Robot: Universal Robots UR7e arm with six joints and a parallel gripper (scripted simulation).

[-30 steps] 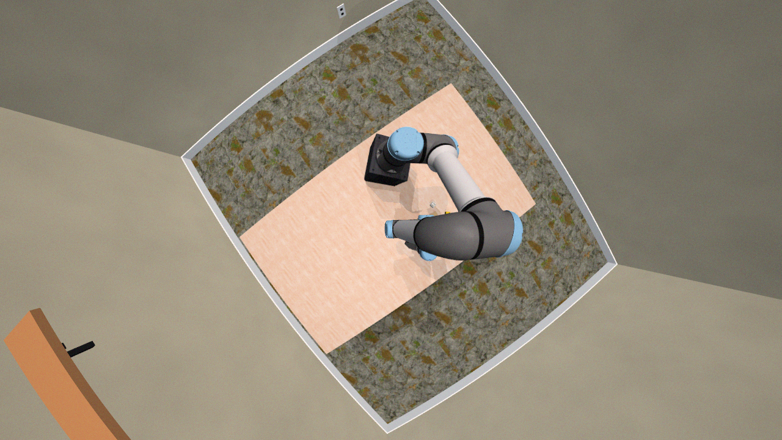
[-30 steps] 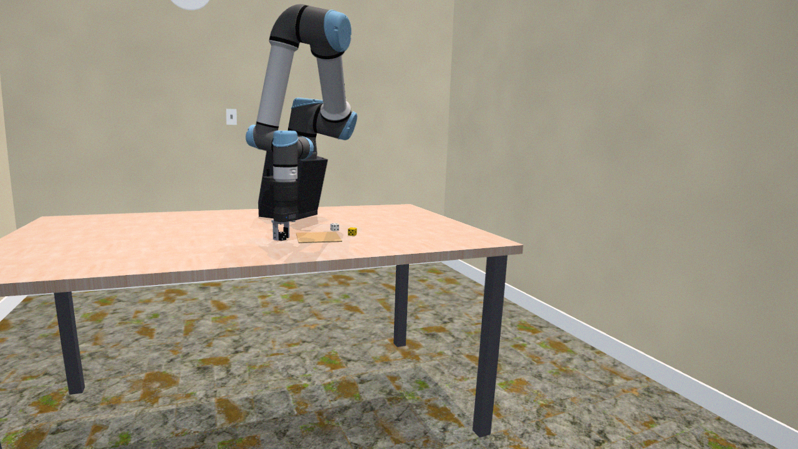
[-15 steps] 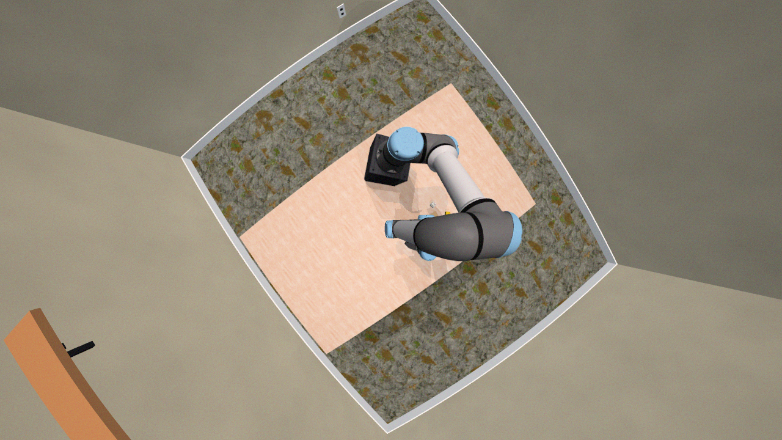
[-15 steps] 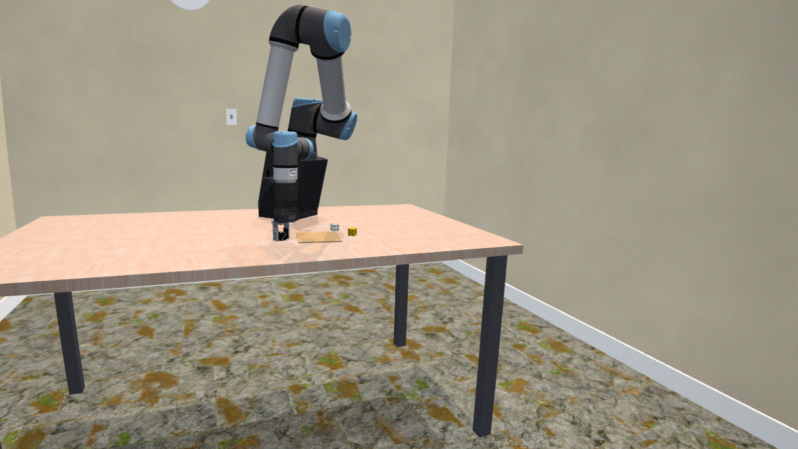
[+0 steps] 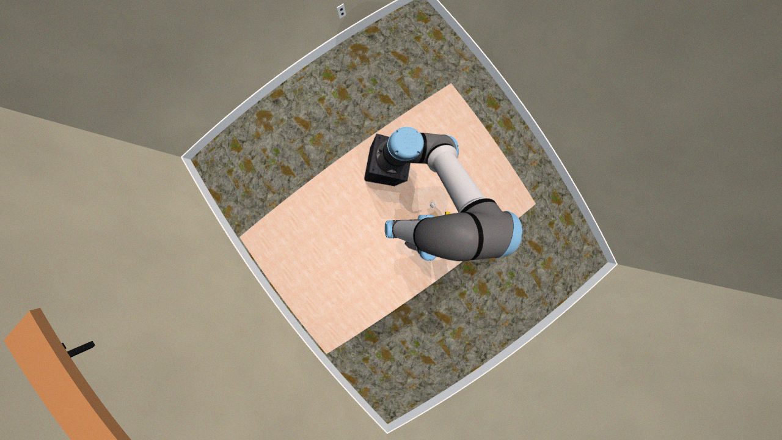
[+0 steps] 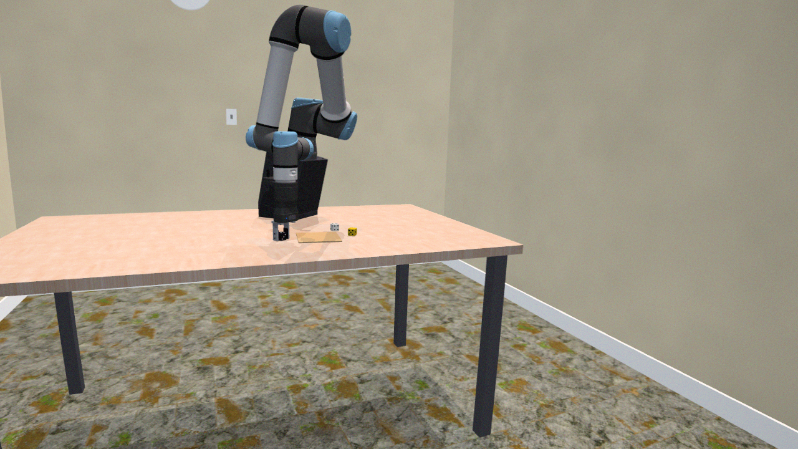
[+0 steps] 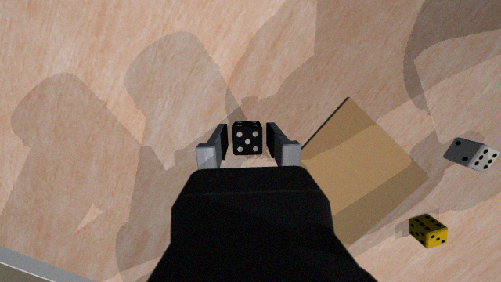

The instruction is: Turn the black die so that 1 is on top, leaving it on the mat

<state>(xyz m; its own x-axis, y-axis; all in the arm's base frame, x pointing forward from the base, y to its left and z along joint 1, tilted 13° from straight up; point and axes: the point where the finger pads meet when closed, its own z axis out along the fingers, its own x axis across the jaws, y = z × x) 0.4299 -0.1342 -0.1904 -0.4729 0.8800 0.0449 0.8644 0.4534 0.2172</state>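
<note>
Now: hand 1 cm above the black die. The rest, counted from my hand: tan mat 1 cm ahead, 12 cm to the left, 2 cm below; then white die 9 cm behind, 21 cm to the left, 1 cm below; then yellow die 1 cm ahead, 25 cm to the left, 1 cm below.
</note>
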